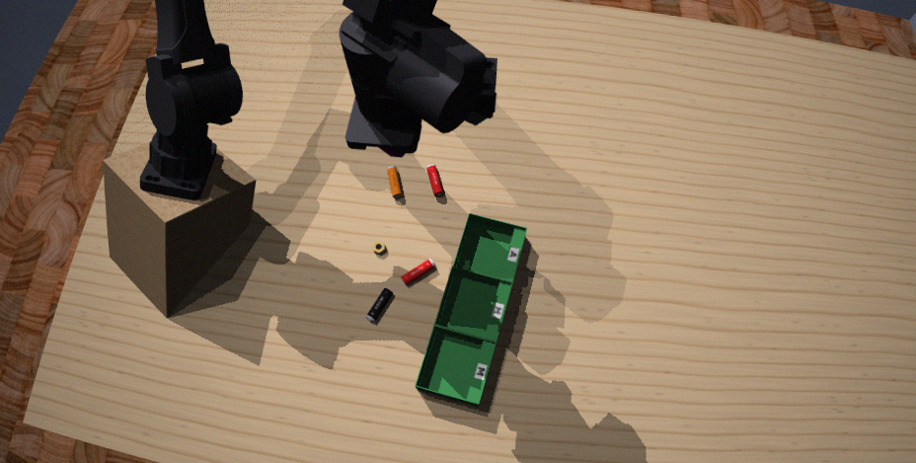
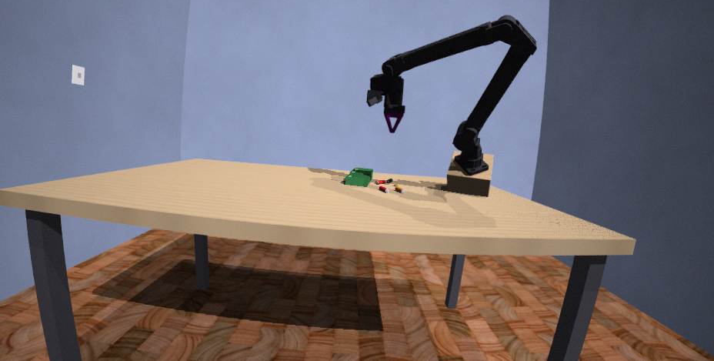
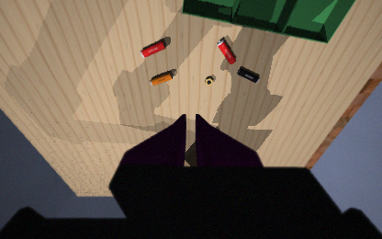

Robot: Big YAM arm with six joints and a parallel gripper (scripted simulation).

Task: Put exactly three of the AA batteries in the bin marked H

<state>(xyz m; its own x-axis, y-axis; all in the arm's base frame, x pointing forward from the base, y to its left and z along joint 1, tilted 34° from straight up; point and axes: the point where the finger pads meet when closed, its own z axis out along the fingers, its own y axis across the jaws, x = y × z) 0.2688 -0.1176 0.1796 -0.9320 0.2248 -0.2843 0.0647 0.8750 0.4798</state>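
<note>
The green bin lies 90 mm ahead of my hand, 120 mm to the right of it and 200 mm below it. Round my hand: black AA battery 40 mm behind, 120 mm to the right, 210 mm below; then orange AA battery 30 mm behind, 70 mm to the left, 210 mm below; then yellow nut 50 mm behind, 40 mm to the right, 220 mm below.
</note>
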